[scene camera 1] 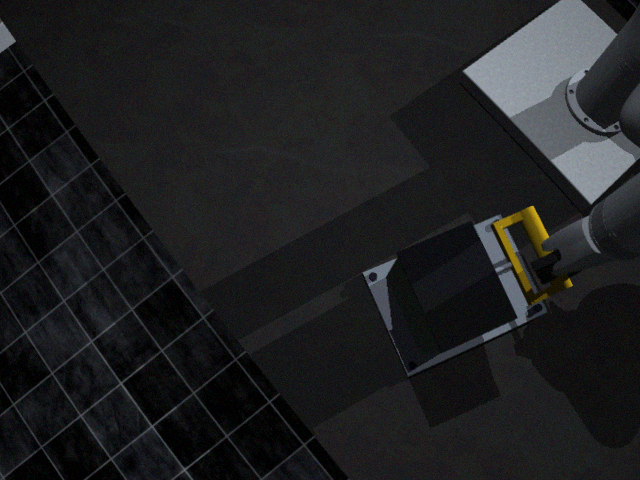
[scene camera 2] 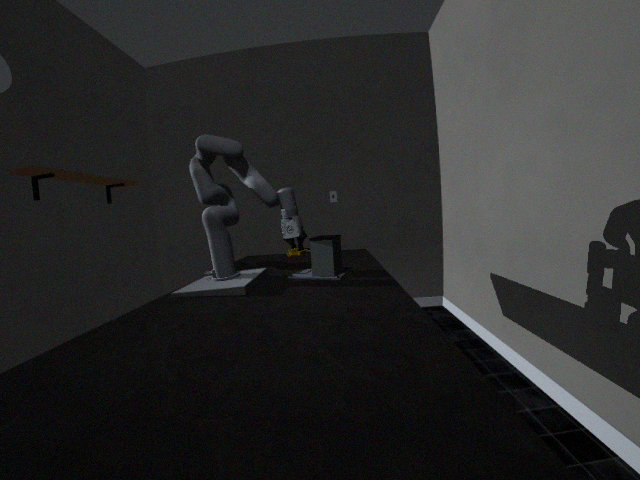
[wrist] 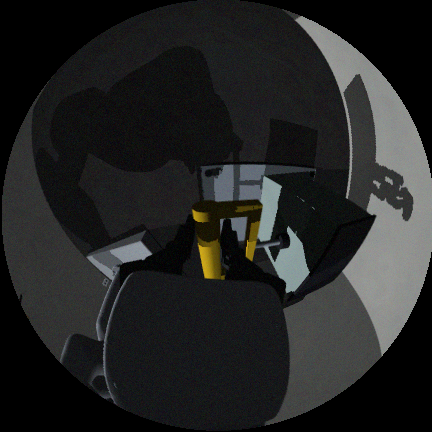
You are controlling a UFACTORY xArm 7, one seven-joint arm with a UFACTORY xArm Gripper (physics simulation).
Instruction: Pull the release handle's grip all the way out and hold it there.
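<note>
The release handle is a yellow frame whose thick round grip (scene camera 1: 535, 226) (scene camera 2: 294, 253) (wrist: 210, 257) faces the robot's base side. A thin rod (scene camera 1: 504, 267) (wrist: 269, 244) links the frame to a dark box-shaped housing (scene camera 1: 465, 279) (scene camera 2: 324, 257) (wrist: 325, 215). A stretch of rod shows between the frame and the housing, so the handle stands out from the housing's face. My gripper (scene camera 1: 551, 257) (scene camera 2: 295, 246) (wrist: 208, 226) is shut on the grip, one black finger on each side of it, one of them inside the frame. The arm partly hides the fingers in the first scene view.
The housing stands on a pale mounting plate (scene camera 1: 379, 291) (wrist: 220, 182) with dark bolts at its corners. The robot's white base slab (scene camera 1: 547, 46) (scene camera 2: 217, 286) (wrist: 135, 248) is on the handle's side of the housing. A wall shelf (scene camera 2: 72, 176) hangs at the left.
</note>
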